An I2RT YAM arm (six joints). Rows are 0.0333 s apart.
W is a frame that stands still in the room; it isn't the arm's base.
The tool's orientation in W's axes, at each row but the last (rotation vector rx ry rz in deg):
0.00 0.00 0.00
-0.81 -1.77 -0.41
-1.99 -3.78 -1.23
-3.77 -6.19 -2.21
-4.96 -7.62 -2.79
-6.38 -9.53 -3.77
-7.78 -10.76 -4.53
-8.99 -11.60 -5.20
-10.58 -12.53 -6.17
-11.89 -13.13 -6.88
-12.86 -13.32 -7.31
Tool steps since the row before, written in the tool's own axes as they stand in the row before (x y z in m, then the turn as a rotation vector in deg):
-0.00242 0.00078 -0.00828 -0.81 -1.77 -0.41
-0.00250 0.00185 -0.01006 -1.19 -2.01 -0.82
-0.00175 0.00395 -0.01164 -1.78 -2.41 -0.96
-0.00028 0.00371 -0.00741 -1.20 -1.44 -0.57
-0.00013 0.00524 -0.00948 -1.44 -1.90 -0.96
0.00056 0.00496 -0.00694 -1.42 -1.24 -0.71
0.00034 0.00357 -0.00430 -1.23 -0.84 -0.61
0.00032 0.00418 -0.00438 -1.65 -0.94 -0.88
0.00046 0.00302 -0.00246 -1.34 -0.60 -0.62
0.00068 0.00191 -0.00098 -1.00 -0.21 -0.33
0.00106 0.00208 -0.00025 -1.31 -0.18 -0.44
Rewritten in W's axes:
-0.00242 0.00078 -0.00828 -0.81 -1.77 -0.41
-0.00217 0.00172 -0.01016 -1.18 -2.01 -0.83
-0.00089 0.00357 -0.01186 -1.77 -2.41 -0.99
0.00067 0.00321 -0.00762 -1.19 -1.43 -0.60
0.00139 0.00437 -0.00981 -1.40 -1.91 -0.98
0.00204 0.00408 -0.00723 -1.38 -1.23 -0.81
0.00143 0.00289 -0.00457 -1.17 -0.84 -0.72
0.00160 0.00337 -0.00478 -1.54 -0.95 -1.06
0.00133 0.00244 -0.00277 -1.25 -0.59 -0.79
0.00114 0.00158 -0.00114 -0.93 -0.18 -0.51
0.00139 0.00185 -0.00041 -1.20 -0.15 -0.70

